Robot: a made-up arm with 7 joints.
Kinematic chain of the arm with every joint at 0, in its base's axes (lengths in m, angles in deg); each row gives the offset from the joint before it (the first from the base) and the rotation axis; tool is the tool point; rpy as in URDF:
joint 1: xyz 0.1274 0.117 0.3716 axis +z
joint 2: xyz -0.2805 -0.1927 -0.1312 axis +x
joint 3: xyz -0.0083 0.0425 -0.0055 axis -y
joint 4: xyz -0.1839 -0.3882 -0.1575 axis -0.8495 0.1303 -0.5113
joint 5: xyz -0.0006 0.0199 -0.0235 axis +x
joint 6: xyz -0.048 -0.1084 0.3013 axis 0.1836 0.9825 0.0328
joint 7: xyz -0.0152 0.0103 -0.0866 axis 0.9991 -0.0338 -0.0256
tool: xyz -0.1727 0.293 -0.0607 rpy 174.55 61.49 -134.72
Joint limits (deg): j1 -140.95..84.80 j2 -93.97..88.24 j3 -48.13..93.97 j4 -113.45..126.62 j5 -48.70..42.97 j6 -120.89..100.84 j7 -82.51..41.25
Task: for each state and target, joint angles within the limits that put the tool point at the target. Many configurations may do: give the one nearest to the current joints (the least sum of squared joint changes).
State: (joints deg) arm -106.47 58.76 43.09 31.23 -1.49 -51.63 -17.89
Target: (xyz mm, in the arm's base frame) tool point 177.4 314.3 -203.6
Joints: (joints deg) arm -115.14 65.98 45.23 40.25 -9.51 -43.26 -31.34
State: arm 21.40 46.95 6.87 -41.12 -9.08 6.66 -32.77
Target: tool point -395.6 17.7 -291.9
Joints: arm 7.47 54.85 32.60 -44.11 -12.63 0.48 -49.19
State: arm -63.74 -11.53 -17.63 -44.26 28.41 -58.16 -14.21
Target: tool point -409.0 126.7 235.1
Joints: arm -58.76 -13.03 -8.64 -47.47 20.14 -82.13 -28.91
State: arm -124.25 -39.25 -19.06 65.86 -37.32 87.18 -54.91
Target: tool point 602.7 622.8 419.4
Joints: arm -128.11 -29.78 -26.24 39.21 -21.20 78.86 -68.76
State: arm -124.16 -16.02 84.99 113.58 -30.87 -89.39 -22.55
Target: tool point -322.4 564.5 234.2
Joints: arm -131.87 -7.08 84.35 91.15 -16.17 -83.64 -1.91
